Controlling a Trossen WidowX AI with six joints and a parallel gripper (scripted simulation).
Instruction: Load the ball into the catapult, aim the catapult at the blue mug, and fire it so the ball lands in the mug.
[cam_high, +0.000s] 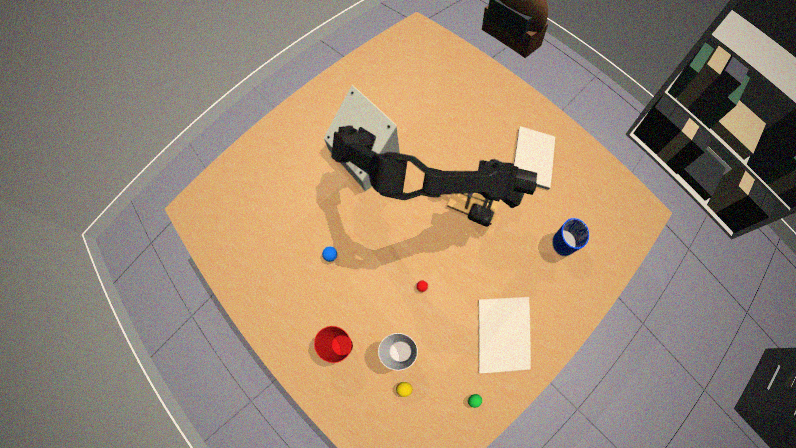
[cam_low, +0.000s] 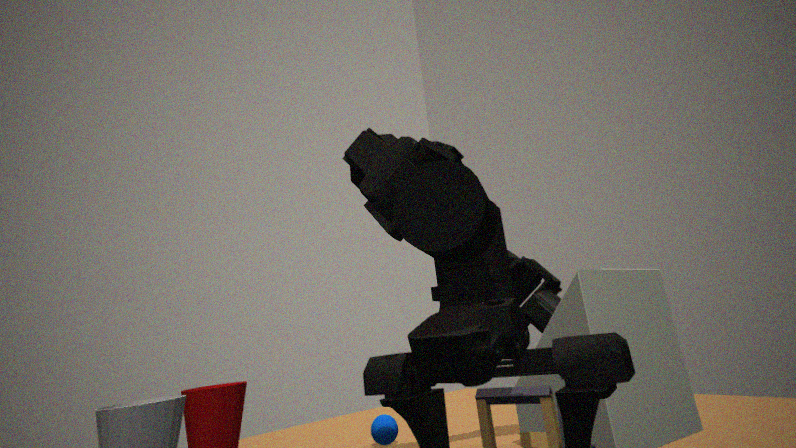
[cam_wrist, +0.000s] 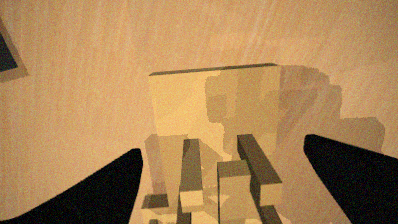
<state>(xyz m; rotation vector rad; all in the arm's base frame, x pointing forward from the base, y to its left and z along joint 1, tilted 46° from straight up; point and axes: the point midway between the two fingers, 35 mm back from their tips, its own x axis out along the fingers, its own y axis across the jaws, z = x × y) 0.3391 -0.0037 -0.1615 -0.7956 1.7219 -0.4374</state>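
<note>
Now: gripper tip 1 cm short of the red ball, 29 cm to the left of it and 3 cm above it. From my gripper tip the other things lie so: blue mug 26 cm ahead, 8 cm to the left, 2 cm below; wooden catapult 7 cm behind, 1 cm to the right, 1 cm above; dark grey lever 10 cm behind, 1 cm to the left, 1 cm above.
</note>
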